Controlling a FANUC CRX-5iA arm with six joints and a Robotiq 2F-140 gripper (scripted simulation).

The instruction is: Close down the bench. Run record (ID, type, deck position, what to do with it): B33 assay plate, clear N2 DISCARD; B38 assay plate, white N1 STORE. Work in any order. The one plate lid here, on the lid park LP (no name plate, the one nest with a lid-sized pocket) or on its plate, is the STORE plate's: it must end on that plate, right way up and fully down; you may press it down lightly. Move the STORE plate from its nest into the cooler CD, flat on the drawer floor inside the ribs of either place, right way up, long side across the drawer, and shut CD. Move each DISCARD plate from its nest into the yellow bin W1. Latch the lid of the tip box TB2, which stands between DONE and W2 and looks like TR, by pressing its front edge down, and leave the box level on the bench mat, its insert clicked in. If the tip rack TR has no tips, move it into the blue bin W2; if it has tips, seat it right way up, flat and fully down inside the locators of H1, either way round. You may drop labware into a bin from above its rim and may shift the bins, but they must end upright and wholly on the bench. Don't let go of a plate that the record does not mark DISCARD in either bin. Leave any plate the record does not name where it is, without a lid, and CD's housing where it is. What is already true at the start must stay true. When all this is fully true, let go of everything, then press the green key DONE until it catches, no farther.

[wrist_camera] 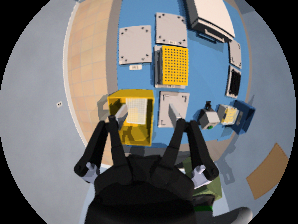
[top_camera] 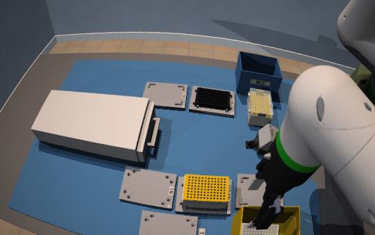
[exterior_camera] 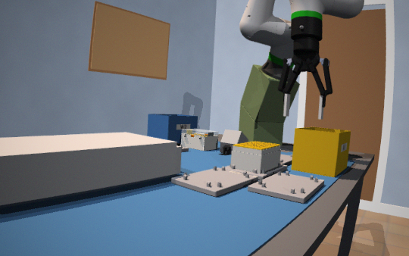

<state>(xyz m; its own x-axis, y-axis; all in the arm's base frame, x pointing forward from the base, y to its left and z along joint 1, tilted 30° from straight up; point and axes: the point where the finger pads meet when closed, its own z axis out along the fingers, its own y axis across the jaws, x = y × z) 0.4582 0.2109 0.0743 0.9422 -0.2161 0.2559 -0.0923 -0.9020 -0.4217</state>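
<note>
Now: the tip rack TR 9 cm ahead of my hand, 10 cm to the right of it and 12 cm below it. Also, from my hand: clear plate: 6 cm behind, 6 cm to the left, 16 cm below; nest H1: 21 cm ahead, 3 cm to the left, 17 cm below; yellow bin W1: 6 cm behind, 6 cm to the left, 14 cm below.
</note>
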